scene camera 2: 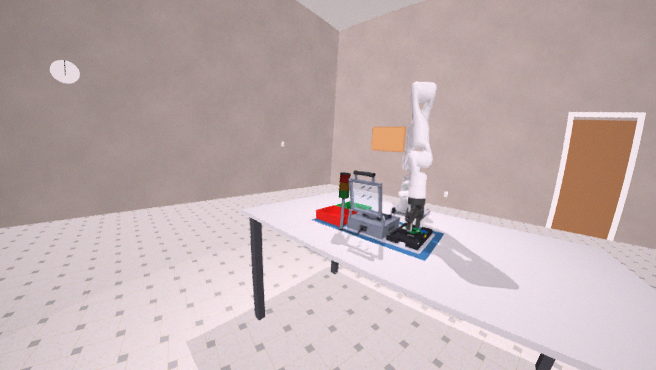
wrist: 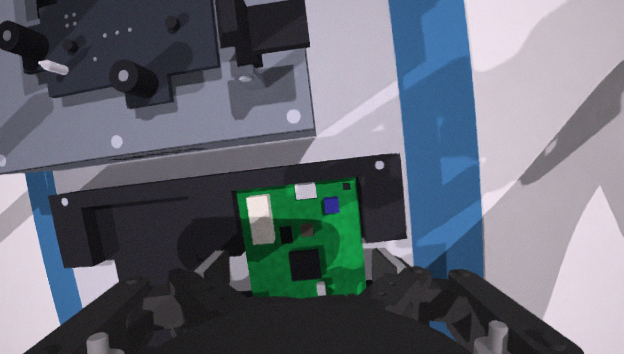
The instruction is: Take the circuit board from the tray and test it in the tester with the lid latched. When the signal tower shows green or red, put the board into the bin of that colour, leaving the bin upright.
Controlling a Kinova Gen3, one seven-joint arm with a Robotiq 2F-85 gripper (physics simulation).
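Places are measured from the arm's base along level axes (x ahead, y left, z up), in metres.
Pixels of known places: gripper, fingertip midpoint: (scene camera 2: 413, 229) (wrist: 301, 265); arm's base, link origin: (scene camera 2: 405, 208).
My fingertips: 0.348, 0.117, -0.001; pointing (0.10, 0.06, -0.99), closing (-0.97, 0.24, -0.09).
Note:
Ahead of a thing's pixels: the offset from my fingertips to its top centre, as dx, dy, dz. "spot": to the spot under its first point. Level surfaces: height alone.
The green circuit board {-0.001, +0.005, +0.003} (scene camera 2: 415, 231) (wrist: 345, 240) lies in the right-hand part of the black tray (scene camera 2: 406, 240) (wrist: 384, 210). My gripper (scene camera 2: 413, 228) (wrist: 301, 265) is open and empty, with one fingertip on each side of the board and apart from it; its body hides the board's near end in the wrist view. The grey tester (scene camera 2: 371, 226) (wrist: 205, 122) stands beside the tray, its lid (scene camera 2: 381, 200) raised upright. The signal tower {spot: +0.177, -0.275, +0.183} (scene camera 2: 344, 185) shows no brightly lit lamp. The red bin {+0.056, -0.374, +0.023} (scene camera 2: 330, 215) and the green bin (scene camera 2: 367, 206) stand beyond the tester, the green one partly hidden.
A blue-edged mat {dz -0.022} (scene camera 2: 425, 254) (wrist: 440, 150) lies under the tray and tester on the white table {dz -0.024} (scene camera 2: 525, 255). Black posts {+0.036, -0.108, +0.057} (wrist: 132, 79) and a white-tipped pin {+0.072, -0.125, +0.053} (wrist: 54, 67) stand up from the tester's bed. The raised lid's handle {+0.183, -0.188, +0.251} (scene camera 2: 364, 174) stands high beside the tower.

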